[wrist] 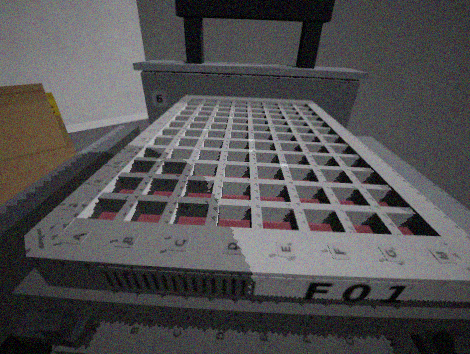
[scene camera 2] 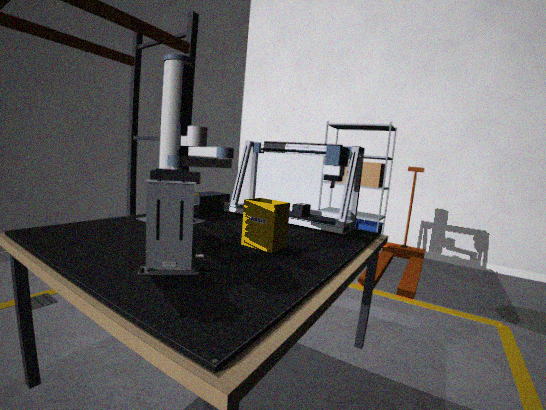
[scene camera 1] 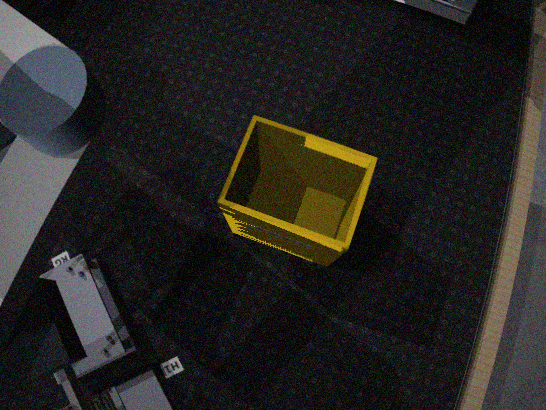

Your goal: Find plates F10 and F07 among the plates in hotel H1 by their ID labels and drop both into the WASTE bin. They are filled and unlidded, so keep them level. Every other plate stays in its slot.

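Places are measured from the arm's base along level axes (x back, y right, z up), in metres.
Pixels of known places: gripper, fingertip midpoint: (wrist: 243,150).
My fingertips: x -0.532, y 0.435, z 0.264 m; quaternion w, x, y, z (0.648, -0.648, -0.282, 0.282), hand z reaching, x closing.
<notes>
For each thing: its top centre in the pictures, then the offset to it from my fingertips. "spot": a spot on its surface instead.
- white grid plate labelled F01, top centre: (wrist: 251,130) dx +0.011, dy -0.007, dz +0.015 m
- white plate, surface spot: (wrist: 175,336) spot: dx +0.047, dy -0.062, dz -0.007 m
- yellow WASTE bin, top centre: (scene camera 1: 299,179) (scene camera 2: 267,201) dx -0.114, dy -0.409, dz -0.051 m
- H1 tag, top centre: (scene camera 1: 171,367) dx -0.015, dy -0.117, dz -0.251 m
In the wrist view a white grid plate labelled F01 (wrist: 240,255) lies level in the slot marked 6 of hotel H1 (wrist: 250,87) (scene camera 2: 170,215). My gripper (wrist: 243,150) is at the bottom edge of that view, its dark fingers at either side of another white plate (wrist: 175,336), shut on it just under F01. This plate looks level. Its ID label is out of view, so I cannot tell which it is or how far it sits in its slot. Plates F10 and F07 are not readable. The yellow WASTE bin (scene camera 1: 340,151) (scene camera 2: 266,230) stands upright; no plate shows inside.
The blue-grey arm joint (scene camera 1: 45,95) is left of the bin. A white stand by the RG tag (scene camera 1: 87,310) is near the H1 tag (scene camera 1: 172,366). The white column (scene camera 2: 172,115) rises behind the hotel. A gantry frame (scene camera 2: 300,146) stands beyond the bin.
</notes>
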